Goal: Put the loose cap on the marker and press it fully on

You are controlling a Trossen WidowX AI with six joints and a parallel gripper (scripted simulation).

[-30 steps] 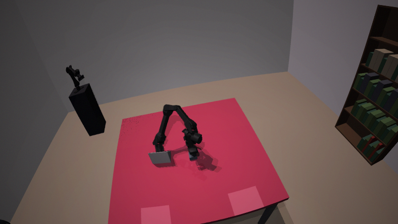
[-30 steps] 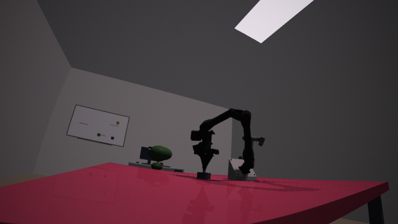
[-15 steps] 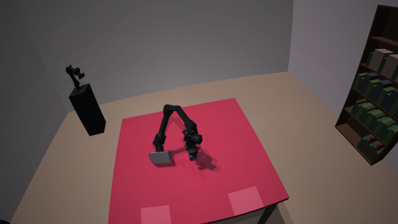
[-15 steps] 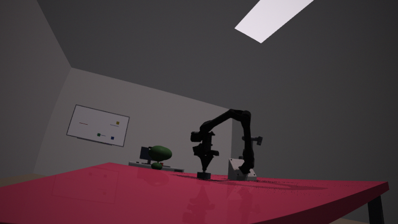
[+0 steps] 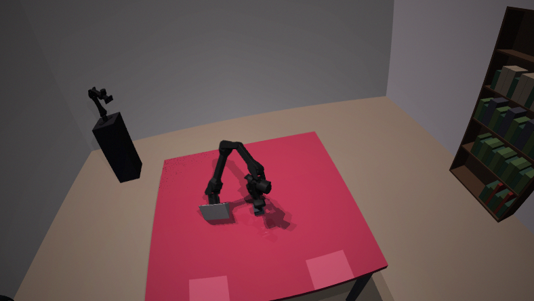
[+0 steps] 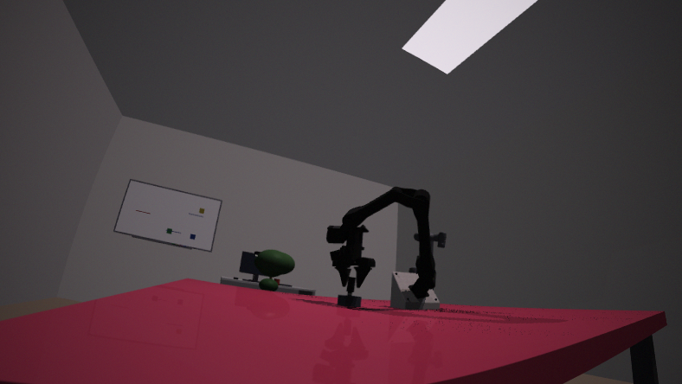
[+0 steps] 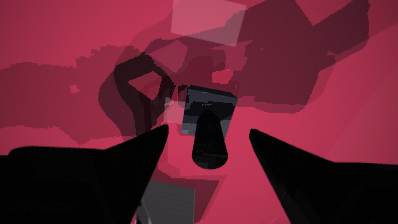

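The dark cap is 1 cm above my gripper tip. Round my gripper tip: small grey holder block 5 cm below.
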